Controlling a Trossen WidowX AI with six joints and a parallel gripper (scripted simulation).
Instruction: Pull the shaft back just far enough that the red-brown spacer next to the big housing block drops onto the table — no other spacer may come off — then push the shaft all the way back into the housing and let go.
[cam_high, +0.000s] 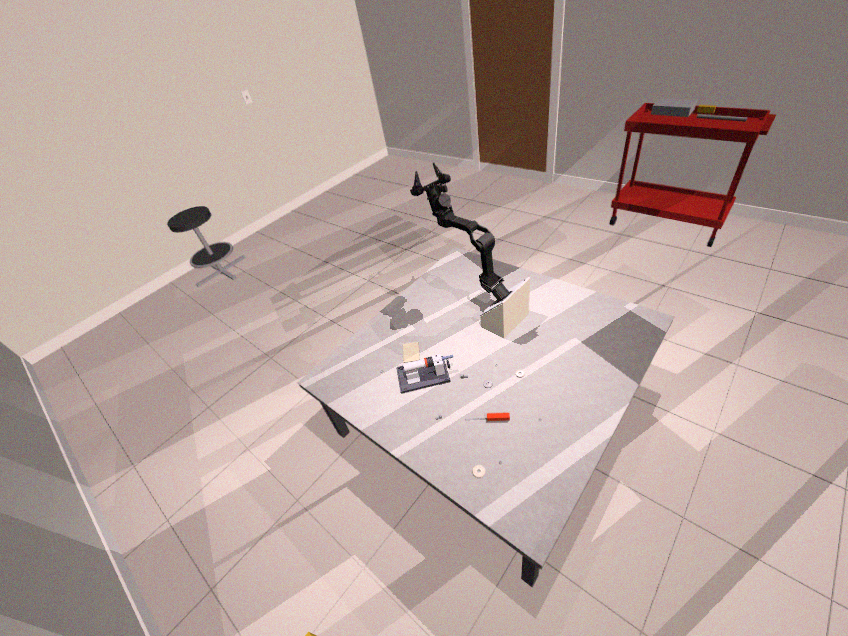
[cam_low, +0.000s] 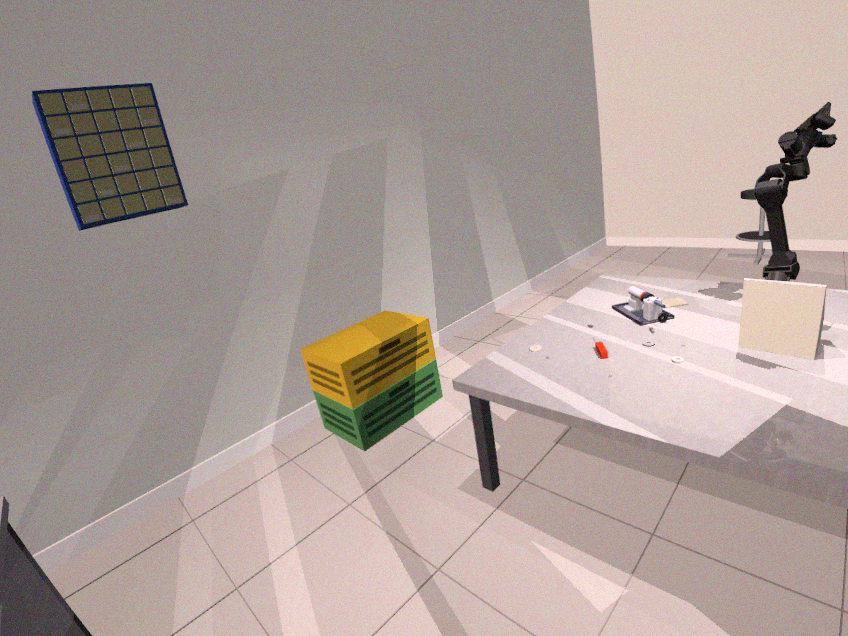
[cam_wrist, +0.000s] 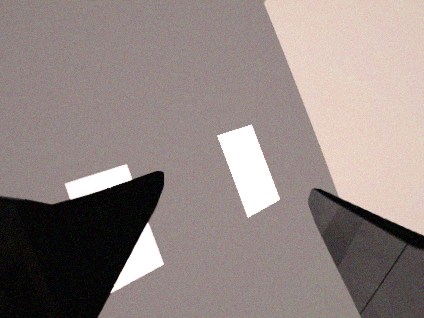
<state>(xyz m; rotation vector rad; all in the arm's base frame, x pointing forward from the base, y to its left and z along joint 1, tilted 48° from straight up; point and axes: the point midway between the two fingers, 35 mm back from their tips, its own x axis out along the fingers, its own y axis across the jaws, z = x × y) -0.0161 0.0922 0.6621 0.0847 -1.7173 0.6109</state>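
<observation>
My gripper tip is now 640 mm above the dark grey shaft, 500 mm short of it and 330 mm to the right of it. From my gripper tip the other things lie so: red-brown spacer (640 mm below, 540 mm ahead, 300 mm to the left); then dark spacer ring (640 mm below, 520 mm ahead, 320 mm to the left); then card (720 mm below, 480 mm ahead, 140 mm to the left).
</observation>
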